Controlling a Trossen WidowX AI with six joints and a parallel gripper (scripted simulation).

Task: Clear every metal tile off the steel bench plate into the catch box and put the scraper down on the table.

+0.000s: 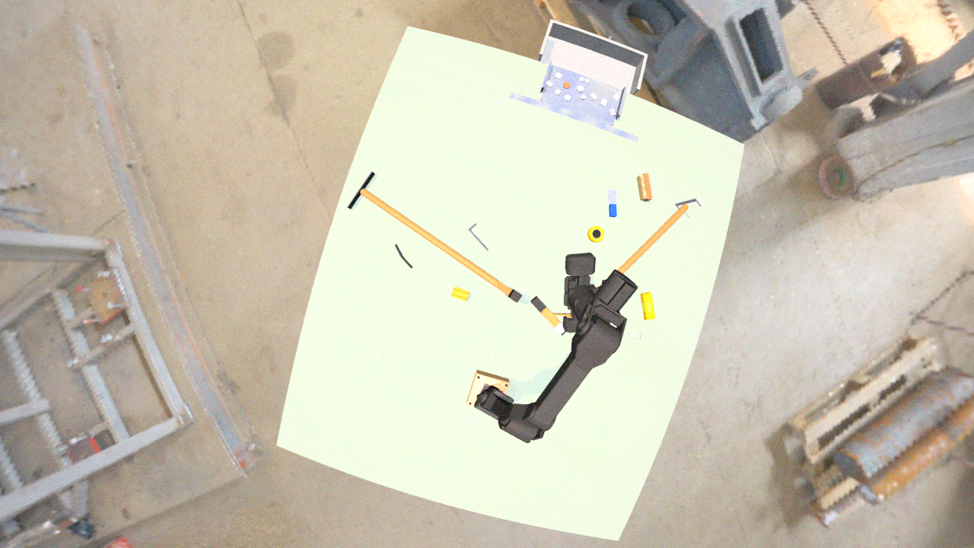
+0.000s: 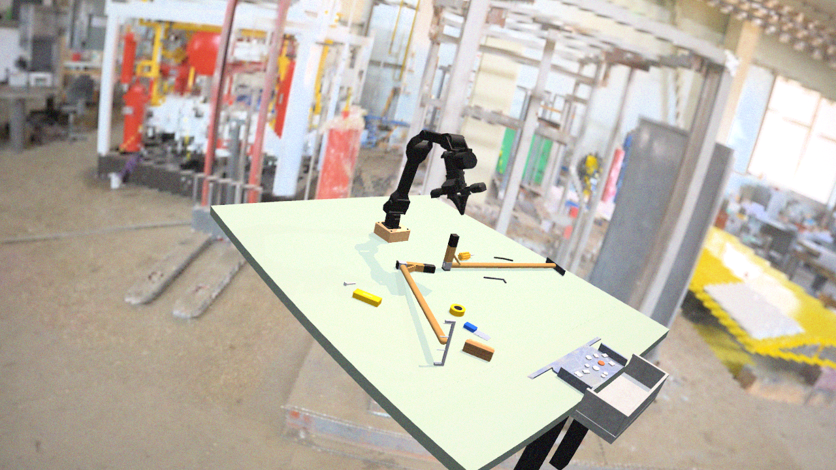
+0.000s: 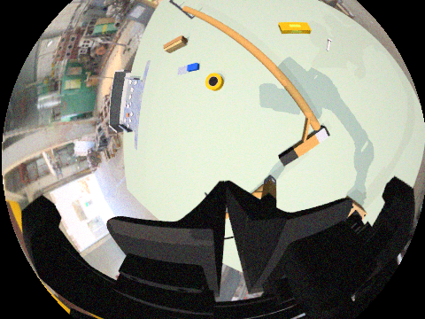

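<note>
My gripper tip is 250 mm above the yellow-handled screwdriver, 230 mm to the right of it and 170 mm past it. Also, from my gripper tip: yellow tape roll 260 mm below, 190 mm ahead, 80 mm to the right; then blue piece 310 mm ahead, 260 mm below, 90 mm to the right; then long scraper 360 mm to the left, 200 mm below, 50 mm behind.
</note>
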